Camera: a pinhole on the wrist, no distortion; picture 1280 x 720 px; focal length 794.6 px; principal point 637.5 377.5 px. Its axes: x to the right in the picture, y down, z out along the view. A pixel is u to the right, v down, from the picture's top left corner.
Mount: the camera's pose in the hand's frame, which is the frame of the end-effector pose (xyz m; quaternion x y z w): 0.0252 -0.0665 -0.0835 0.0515 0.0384 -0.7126 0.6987
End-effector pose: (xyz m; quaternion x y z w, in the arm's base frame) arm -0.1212 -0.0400 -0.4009 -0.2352 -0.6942 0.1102 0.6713
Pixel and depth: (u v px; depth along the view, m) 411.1 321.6 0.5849
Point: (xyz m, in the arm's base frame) -0.6256 0.0547 -0.4728
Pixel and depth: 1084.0 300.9 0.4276
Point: -0.4898 -0.3131 -0.2815
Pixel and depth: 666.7 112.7 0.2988
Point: -0.3487 -0.1419 -0.4343
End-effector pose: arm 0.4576 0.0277 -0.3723 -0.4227 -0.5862 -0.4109 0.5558
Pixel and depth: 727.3 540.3 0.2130
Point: 0.3052 0.1135 -0.3152
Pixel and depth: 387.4 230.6 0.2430
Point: 0.3880 0.1789 -0.4030
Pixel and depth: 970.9 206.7 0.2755
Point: 0.2011 0.1262 -0.4241
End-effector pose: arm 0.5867 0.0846 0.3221 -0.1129 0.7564 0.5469 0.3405
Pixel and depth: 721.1 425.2 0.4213
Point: 0.7742 0.3287 0.1164
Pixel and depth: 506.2 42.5 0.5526
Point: 0.9550 0.4523 0.3496
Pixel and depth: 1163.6 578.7 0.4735
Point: 0.8656 0.2603 -0.1502
